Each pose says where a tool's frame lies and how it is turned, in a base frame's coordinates. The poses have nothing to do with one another.
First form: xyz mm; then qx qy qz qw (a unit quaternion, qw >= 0).
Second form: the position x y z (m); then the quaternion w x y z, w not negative. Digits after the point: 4 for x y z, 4 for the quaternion.
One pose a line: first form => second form
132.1, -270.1, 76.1, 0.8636, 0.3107, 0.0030, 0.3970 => 0.1321, -0.2701, 0.0761, 0.3970, 0.8636, 0.3107, 0.0030
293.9, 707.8, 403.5, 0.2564, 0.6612, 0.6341, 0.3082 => 0.2939, 0.7078, 0.4035, 0.3082, 0.2564, 0.6612, 0.6341
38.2, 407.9, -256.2, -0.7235, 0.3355, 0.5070, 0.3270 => 0.0382, 0.4079, -0.2562, 0.3270, -0.7235, 0.3355, 0.5070
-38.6, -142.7, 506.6, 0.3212, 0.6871, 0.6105, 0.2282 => -0.0386, -0.1427, 0.5066, 0.2282, 0.3212, 0.6871, 0.6105
